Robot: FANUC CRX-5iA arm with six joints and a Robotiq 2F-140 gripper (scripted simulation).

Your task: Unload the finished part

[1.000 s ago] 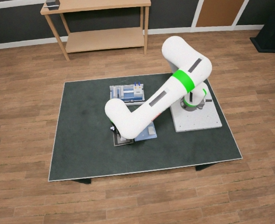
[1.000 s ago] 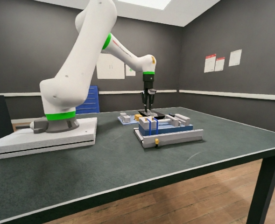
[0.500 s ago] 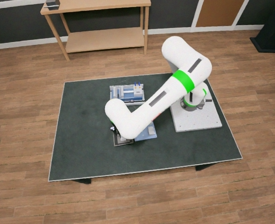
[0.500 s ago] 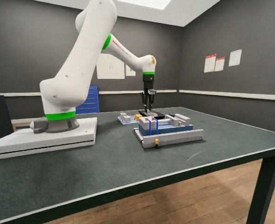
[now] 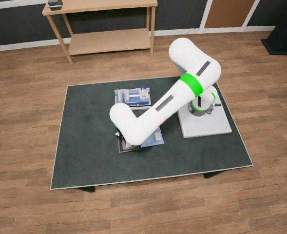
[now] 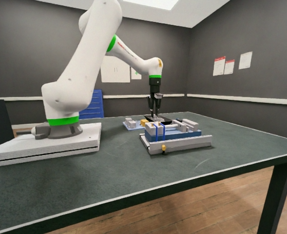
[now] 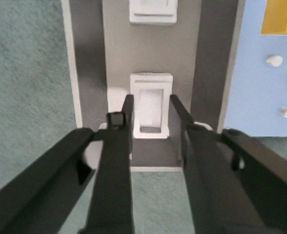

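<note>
Now: hand 40 mm above the pocketed part. Also, from my hand: light blue plate (160 mm behind, 80 mm to the right, 70 mm below); then yellow block (110 mm behind, 120 mm to the right, 40 mm below).
</note>
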